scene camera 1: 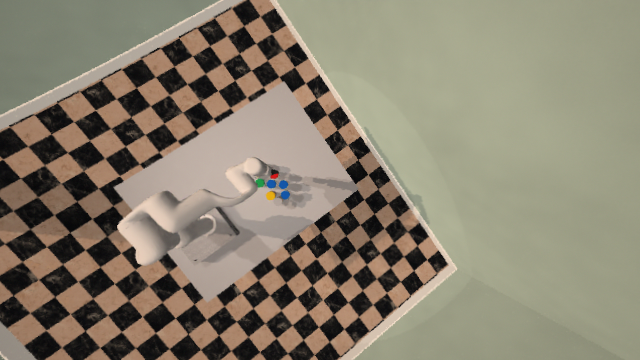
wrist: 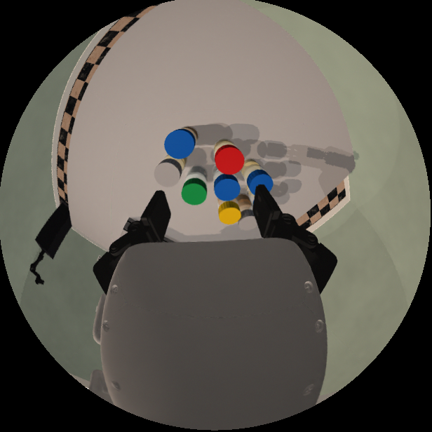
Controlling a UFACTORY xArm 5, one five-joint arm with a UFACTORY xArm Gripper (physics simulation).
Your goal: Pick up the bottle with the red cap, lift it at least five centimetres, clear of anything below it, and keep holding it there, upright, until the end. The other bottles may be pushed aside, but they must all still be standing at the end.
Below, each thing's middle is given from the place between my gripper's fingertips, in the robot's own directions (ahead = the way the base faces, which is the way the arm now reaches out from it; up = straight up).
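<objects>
Red-capped bottle (wrist: 228, 158): 180 mm below my hand, 20 mm ahead of it and 30 mm to the right of it.
</objects>
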